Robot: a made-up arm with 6 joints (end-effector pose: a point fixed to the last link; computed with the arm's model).
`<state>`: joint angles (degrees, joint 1 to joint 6).
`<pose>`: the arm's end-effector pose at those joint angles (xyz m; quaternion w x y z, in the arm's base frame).
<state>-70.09 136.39 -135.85 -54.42 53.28 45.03</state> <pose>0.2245 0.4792 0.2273 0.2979 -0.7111 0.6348 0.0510</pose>
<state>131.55 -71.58 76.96 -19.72 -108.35 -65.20</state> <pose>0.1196 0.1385 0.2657 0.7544 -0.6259 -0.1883 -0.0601</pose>
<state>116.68 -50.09 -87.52 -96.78 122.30 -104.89</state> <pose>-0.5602 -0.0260 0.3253 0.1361 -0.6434 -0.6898 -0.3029</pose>
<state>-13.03 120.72 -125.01 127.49 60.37 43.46</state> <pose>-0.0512 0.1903 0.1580 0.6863 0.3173 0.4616 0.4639</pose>
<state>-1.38 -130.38 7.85 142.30 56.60 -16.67</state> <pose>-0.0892 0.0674 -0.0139 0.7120 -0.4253 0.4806 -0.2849</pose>
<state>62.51 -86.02 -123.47 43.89 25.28 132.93</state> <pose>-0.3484 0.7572 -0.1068 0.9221 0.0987 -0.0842 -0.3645</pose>
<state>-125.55 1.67 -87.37 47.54 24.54 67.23</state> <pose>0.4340 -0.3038 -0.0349 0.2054 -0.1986 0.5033 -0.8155</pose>
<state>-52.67 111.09 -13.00 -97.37 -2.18 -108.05</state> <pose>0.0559 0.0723 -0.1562 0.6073 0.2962 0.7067 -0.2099</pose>
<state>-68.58 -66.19 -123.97 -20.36 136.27 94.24</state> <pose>0.7708 -0.4618 0.1276 0.0919 0.0798 0.8482 0.5154</pose>
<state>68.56 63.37 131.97 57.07 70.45 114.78</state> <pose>0.1529 -0.4009 0.0483 0.1526 -0.7477 -0.5645 0.3147</pose>
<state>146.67 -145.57 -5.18 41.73 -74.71 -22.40</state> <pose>0.0738 -0.2390 -0.1183 0.1052 -0.5433 0.8183 0.1554</pose>
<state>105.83 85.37 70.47 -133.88 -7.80 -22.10</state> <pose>0.0921 0.1420 -0.0595 0.1692 0.2505 -0.9517 0.0528</pose>
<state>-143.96 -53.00 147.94 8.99 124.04 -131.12</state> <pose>-0.4832 -0.3244 -0.3542 0.2287 0.0298 0.2079 0.9506</pose>
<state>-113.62 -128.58 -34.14 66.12 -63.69 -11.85</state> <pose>0.3469 0.0158 -0.0320 0.1506 0.9575 -0.2455 -0.0126</pose>
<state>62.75 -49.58 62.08 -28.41 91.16 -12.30</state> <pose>0.2184 0.0356 0.2268 0.9290 0.2539 0.2568 0.0811</pose>
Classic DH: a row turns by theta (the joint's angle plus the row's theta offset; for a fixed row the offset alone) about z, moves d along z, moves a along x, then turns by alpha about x. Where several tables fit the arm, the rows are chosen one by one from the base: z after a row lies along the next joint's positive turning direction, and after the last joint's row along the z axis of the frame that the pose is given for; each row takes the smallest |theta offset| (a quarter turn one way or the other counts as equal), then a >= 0, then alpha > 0; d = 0 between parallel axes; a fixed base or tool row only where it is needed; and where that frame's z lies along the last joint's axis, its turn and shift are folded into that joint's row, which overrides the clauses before.
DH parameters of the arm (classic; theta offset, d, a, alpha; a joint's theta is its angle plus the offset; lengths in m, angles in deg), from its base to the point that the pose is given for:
joint 1: 0 0.043 0.127 -90
joint 2: 90 0.11 0.076 90
joint 3: 0 0.123 -0.308 90
joint 4: 90 -0.014 0.046 90
joint 5: 0 -0.216 0.059 90
joint 6: 0 -0.046 -0.114 90
tool (fixed): 0 -0.154 0 0

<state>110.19 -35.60 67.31 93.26 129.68 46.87</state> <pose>0.2026 0.0149 0.1681 0.0330 -0.5037 -0.8526 0.1350</pose>
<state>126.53 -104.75 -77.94 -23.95 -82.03 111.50</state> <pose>-0.5408 -0.4598 0.3641 0.6977 -0.6243 0.0129 0.3511</pose>
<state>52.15 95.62 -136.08 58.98 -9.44 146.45</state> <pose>-0.6628 0.0532 0.2556 0.0794 0.9853 0.1414 -0.0540</pose>
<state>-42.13 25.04 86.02 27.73 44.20 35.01</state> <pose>-0.1079 -0.3006 0.0664 0.3126 0.7999 0.0922 -0.5039</pose>
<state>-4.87 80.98 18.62 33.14 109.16 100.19</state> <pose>0.6533 -0.0512 0.1768 0.0004 0.4691 0.4914 -0.7338</pose>
